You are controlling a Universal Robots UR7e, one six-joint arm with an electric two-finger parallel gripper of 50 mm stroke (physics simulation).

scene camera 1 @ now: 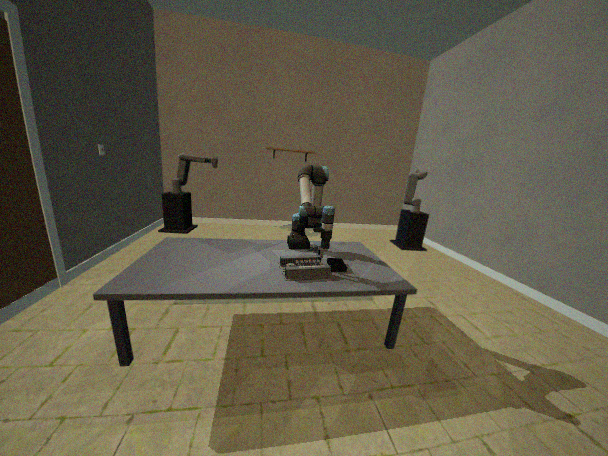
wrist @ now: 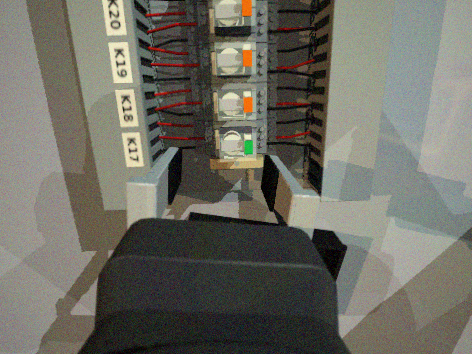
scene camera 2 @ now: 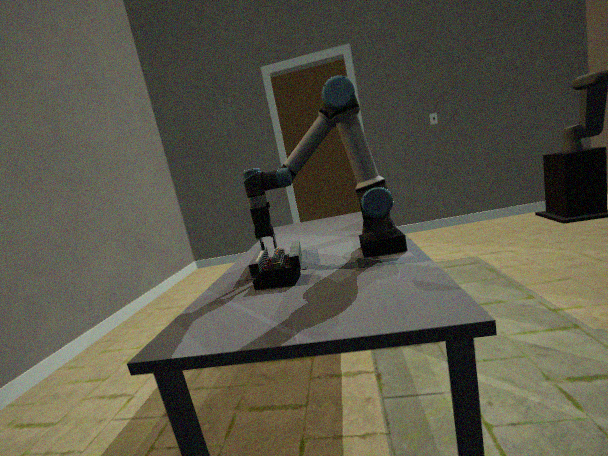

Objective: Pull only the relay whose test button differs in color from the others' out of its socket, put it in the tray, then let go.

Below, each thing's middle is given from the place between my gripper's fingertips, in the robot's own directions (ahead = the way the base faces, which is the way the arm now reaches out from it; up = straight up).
Labels:
My hand is 11 cm to the left of the mounting plate (wrist: 197, 176), 10 cm above it and 1 cm short of it.

